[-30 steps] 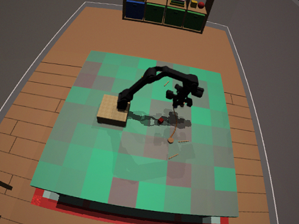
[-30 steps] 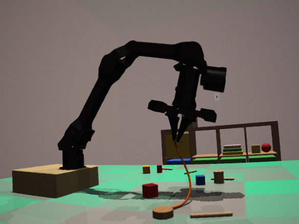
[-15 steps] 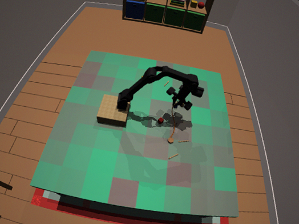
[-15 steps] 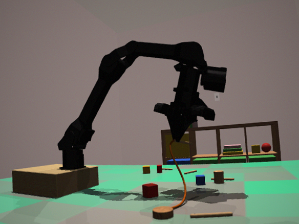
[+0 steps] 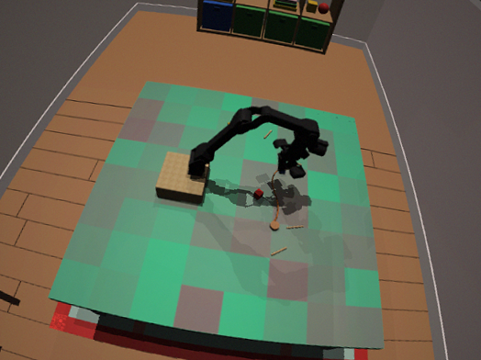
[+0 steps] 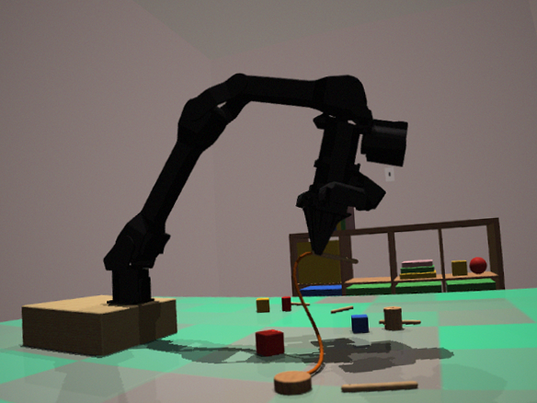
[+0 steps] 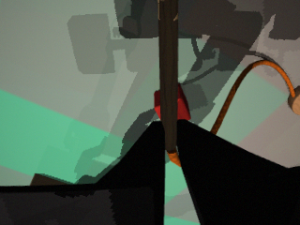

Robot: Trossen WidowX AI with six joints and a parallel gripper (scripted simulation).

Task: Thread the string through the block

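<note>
Now: the thin wooden stick 1 cm to the left of my gripper tip and 1 cm ahead of it. Round my gripper tip: red block (12 cm below, 6 cm behind, 5 cm to the right); then wooden cylinder (13 cm to the left, 12 cm below, 10 cm ahead); then blue cube (13 cm below, 11 cm to the left, 4 cm ahead).
</note>
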